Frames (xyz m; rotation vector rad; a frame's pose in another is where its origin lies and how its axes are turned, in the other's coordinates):
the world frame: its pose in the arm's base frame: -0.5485 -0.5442 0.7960 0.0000 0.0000 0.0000
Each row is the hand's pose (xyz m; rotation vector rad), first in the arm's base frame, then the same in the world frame.
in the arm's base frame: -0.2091 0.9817 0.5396 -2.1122 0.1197 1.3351
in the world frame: 0.3394 1.5259 -0.2564 -2.1122 0.1197 1.3351
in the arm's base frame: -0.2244 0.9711 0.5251 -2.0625 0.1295 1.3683
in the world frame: 0.3241 1.5153 -0.2709 -2.0625 0.1295 1.3683
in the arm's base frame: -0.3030 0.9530 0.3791 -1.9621 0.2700 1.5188
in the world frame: 0.2455 1.4972 -0.4169 -1.9621 0.2700 1.5188
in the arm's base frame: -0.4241 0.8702 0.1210 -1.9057 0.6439 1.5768
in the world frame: 0.1244 1.4144 -0.6750 -1.9057 0.6439 1.5768
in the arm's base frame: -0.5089 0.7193 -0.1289 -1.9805 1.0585 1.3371
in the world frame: 0.0396 1.2635 -0.9249 -1.9805 1.0585 1.3371
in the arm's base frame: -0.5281 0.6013 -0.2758 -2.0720 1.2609 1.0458
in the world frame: 0.0204 1.1455 -1.0718 -2.0720 1.2609 1.0458
